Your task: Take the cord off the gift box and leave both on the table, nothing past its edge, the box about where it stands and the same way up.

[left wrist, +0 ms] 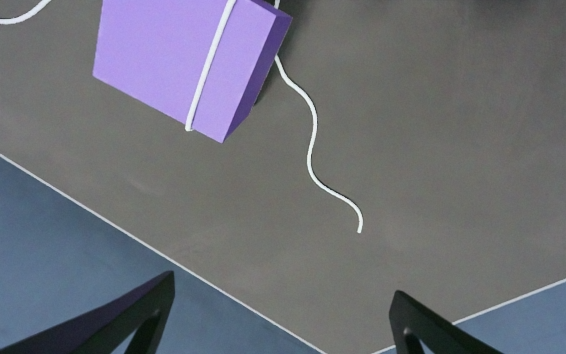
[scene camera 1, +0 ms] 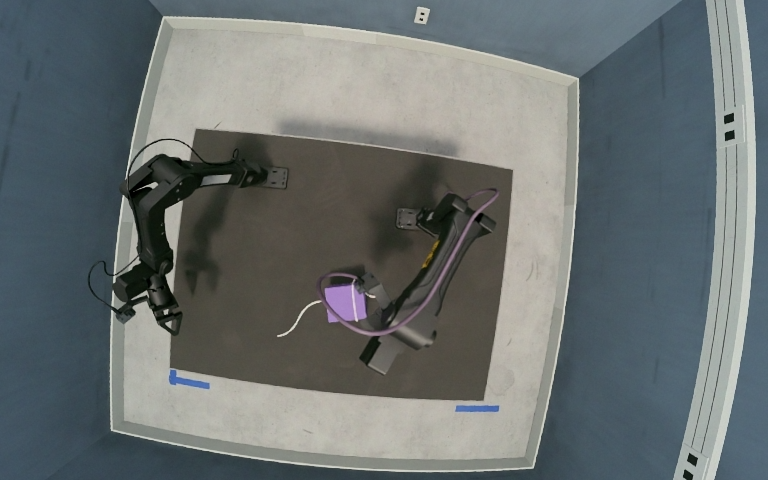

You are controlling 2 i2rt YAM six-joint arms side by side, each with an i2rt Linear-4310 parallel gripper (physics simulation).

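Places are measured from the left arm's base along level axes (x ahead, y left, z up), in millimetres.
Where they show: left gripper, fingertip midpoint: [left wrist: 284, 292]; right gripper, fingertip midpoint: [scene camera 1: 172, 327]; left arm's base, origin of the base link: [scene camera 1: 424, 220]; right arm's base, origin of the base link: [scene camera 1: 259, 176].
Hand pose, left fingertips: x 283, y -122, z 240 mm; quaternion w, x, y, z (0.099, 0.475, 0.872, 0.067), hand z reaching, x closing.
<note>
Things, the pixels of their top centre, and the offset from my left fingertips. "spot": a spot on its surface instead. Level surfaces: height alone.
- purple gift box, middle of its top: [left wrist: 174, 54] [scene camera 1: 346, 304] 5 mm ahead, 122 mm right, 135 mm down
- white cord, surface spot: [left wrist: 207, 70] [scene camera 1: 354, 303] spot: 1 mm back, 97 mm right, 136 mm down
- dark table, its level: 240 mm down
The purple gift box [scene camera 1: 341, 300] [left wrist: 155, 50] stands on the dark table, partly cut off in the left wrist view. The white cord [scene camera 1: 355, 302] [left wrist: 207, 70] runs across its top. One tail lies on the table to the lower left in scene camera 1; a wavy tail lies beside the box in the left wrist view. The box's underside is hidden. My left gripper [left wrist: 284, 292] is open and empty, apart from box and cord; its fingers are hidden under the arm in scene camera 1. My right gripper [scene camera 1: 172, 324] is open, far left of the box, over the table's left edge.
The dark table [scene camera 1: 254, 243] has its left edge near the right gripper. The left arm [scene camera 1: 447, 271] reaches over the table to the right of the box, and its purple cable [scene camera 1: 421, 311] loops above the box. Blue tape strips [scene camera 1: 477, 408] lie past the table's lower edge.
</note>
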